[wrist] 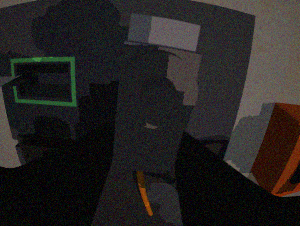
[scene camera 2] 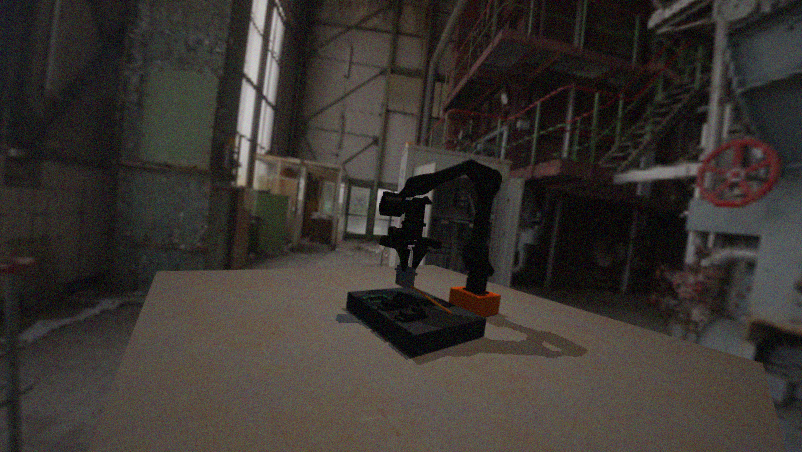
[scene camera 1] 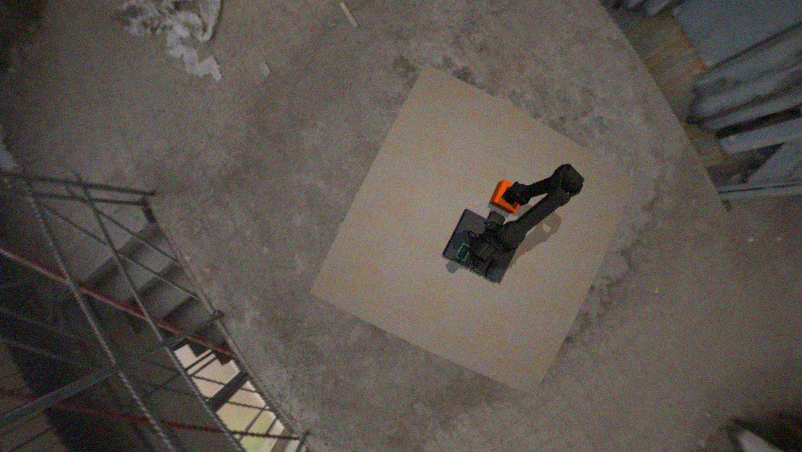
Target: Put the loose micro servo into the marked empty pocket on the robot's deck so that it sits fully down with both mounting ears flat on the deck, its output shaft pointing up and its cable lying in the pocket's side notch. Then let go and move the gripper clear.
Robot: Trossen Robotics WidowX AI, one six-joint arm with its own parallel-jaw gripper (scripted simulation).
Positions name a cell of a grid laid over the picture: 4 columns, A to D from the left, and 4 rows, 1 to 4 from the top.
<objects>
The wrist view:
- gripper: B3
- grey micro servo: C2
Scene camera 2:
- gripper: C3
</objects>
